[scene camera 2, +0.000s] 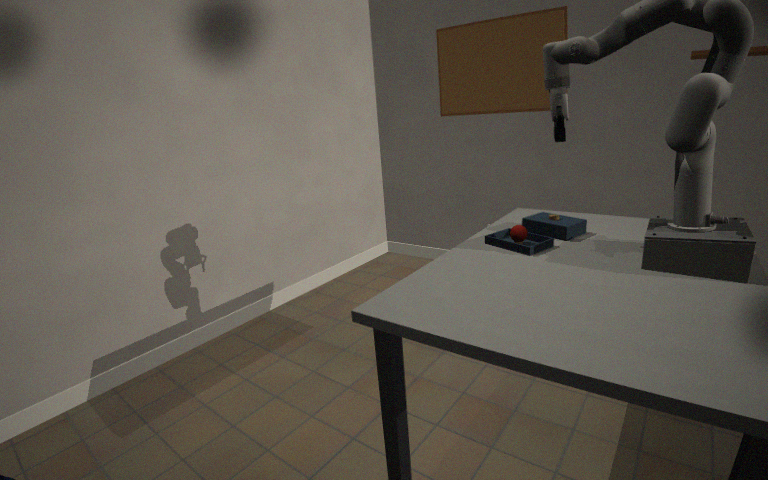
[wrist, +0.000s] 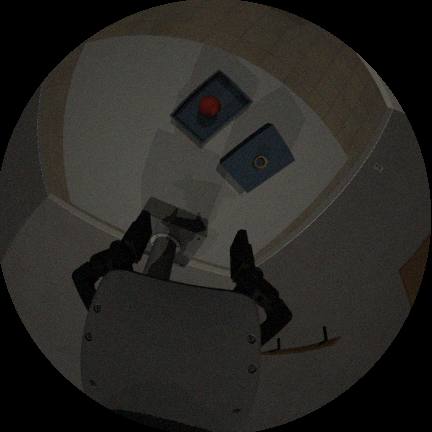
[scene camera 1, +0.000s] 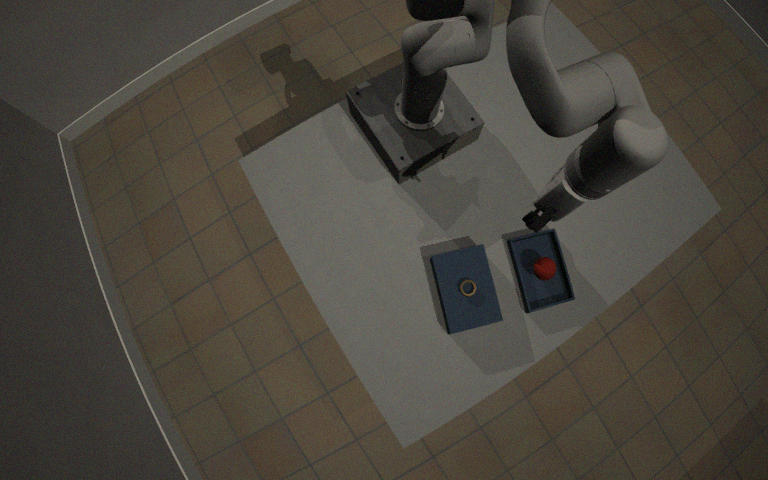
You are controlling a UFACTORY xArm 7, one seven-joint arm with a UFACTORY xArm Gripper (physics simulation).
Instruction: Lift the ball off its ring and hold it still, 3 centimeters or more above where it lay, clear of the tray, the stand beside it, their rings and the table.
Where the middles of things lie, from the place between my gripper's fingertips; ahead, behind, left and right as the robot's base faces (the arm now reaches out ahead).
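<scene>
There is the blue tray (scene camera 1: 537, 294), 330 mm below my hand, 100 mm ahead of it and 80 mm to the left of it. I also see the blue stand (scene camera 1: 466, 290), which is 310 mm below my hand and 130 mm to the right of it, as well as 70 mm ahead of it.
</scene>
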